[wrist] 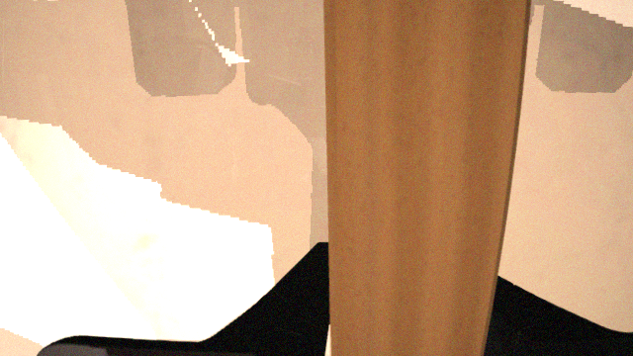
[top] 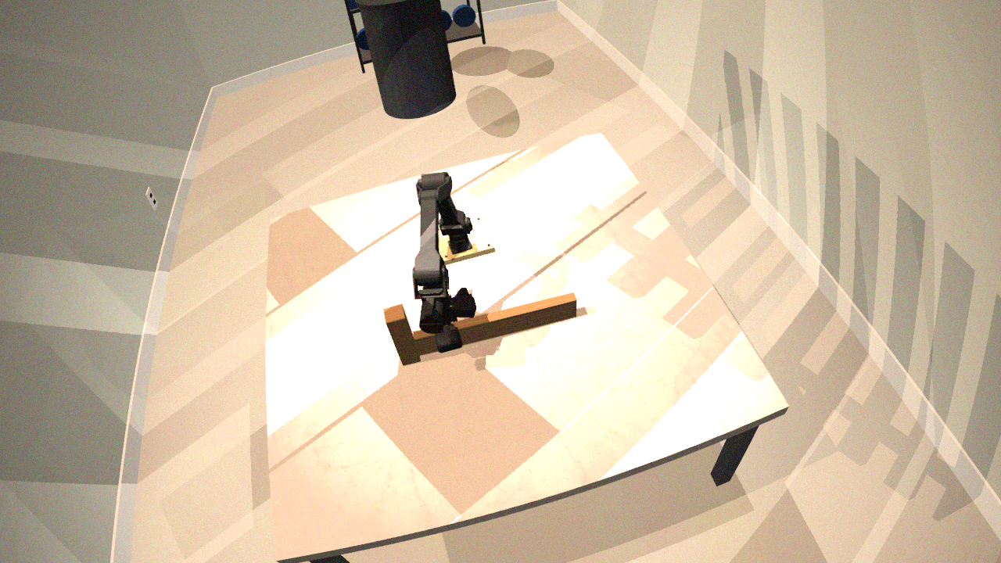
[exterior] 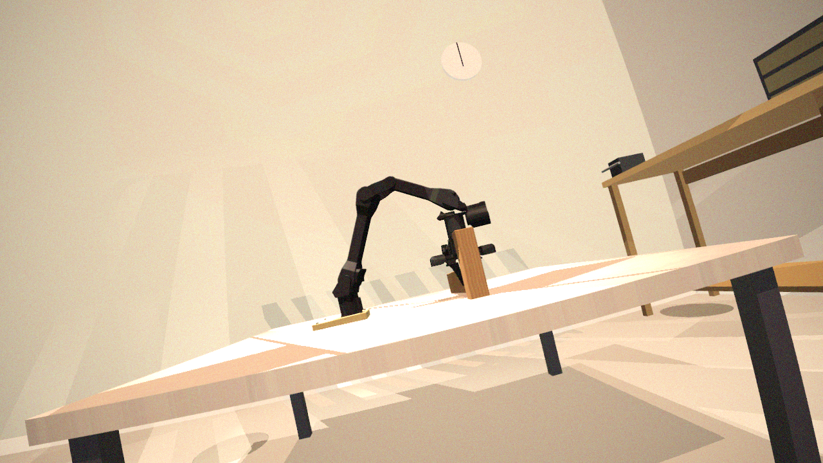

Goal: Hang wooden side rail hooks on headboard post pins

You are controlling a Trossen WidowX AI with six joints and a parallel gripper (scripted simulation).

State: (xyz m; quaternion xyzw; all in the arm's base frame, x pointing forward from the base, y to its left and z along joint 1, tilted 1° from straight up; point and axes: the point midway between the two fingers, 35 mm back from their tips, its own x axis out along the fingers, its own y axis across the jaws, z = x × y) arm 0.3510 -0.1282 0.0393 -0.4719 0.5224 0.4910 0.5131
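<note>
Right now the headboard post is 10 mm behind my gripper tip, 110 mm to the right of it and 50 mm above it.
</note>
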